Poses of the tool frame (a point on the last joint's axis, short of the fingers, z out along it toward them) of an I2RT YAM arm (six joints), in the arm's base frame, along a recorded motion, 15 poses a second.
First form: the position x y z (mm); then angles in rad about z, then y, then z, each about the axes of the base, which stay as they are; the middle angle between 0 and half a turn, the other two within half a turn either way.
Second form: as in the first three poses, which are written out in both.
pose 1, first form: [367.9, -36.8, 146.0, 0.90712, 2.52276, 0.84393]
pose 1, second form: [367.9, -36.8, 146.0, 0.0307, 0.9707, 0.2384, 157.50]
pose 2, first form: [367.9, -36.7, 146.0, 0.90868, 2.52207, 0.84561]
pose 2, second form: [367.9, -36.7, 146.0, 0.0306, 0.9705, 0.2390, 157.52]
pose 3, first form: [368.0, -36.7, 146.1, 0.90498, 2.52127, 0.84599]
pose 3, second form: [368.0, -36.7, 146.1, 0.0286, 0.9706, 0.2390, 157.45]
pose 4, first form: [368.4, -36.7, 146.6, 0.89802, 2.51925, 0.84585]
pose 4, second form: [368.4, -36.7, 146.6, 0.0253, 0.9707, 0.2391, 157.28]
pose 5, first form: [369.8, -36.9, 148.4, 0.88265, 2.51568, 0.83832]
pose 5, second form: [369.8, -36.9, 148.4, 0.0215, 0.9710, 0.2383, 156.84]
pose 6, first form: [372.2, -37.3, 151.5, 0.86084, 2.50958, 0.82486]
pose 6, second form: [372.2, -37.3, 151.5, 0.0175, 0.9713, 0.2371, 156.13]
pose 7, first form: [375.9, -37.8, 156.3, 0.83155, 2.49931, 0.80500]
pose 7, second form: [375.9, -37.8, 156.3, 0.0129, 0.9717, 0.2360, 155.08]
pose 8, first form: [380.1, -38.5, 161.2, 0.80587, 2.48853, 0.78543]
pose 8, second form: [380.1, -38.5, 161.2, 0.0099, 0.9719, 0.2351, 154.06]
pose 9, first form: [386.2, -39.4, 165.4, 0.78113, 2.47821, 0.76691]
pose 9, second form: [386.2, -39.4, 165.4, 0.0069, 0.9722, 0.2341, 153.07]
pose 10, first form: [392.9, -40.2, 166.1, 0.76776, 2.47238, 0.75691]
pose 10, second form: [392.9, -40.2, 166.1, 0.0053, 0.9723, 0.2335, 152.52]
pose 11, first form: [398.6, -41.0, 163.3, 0.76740, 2.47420, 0.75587]
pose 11, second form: [398.6, -41.0, 163.3, 0.0056, 0.9725, 0.2327, 152.58]
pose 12, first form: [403.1, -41.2, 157.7, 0.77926, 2.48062, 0.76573]
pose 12, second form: [403.1, -41.2, 157.7, 0.0066, 0.9725, 0.2329, 153.12]
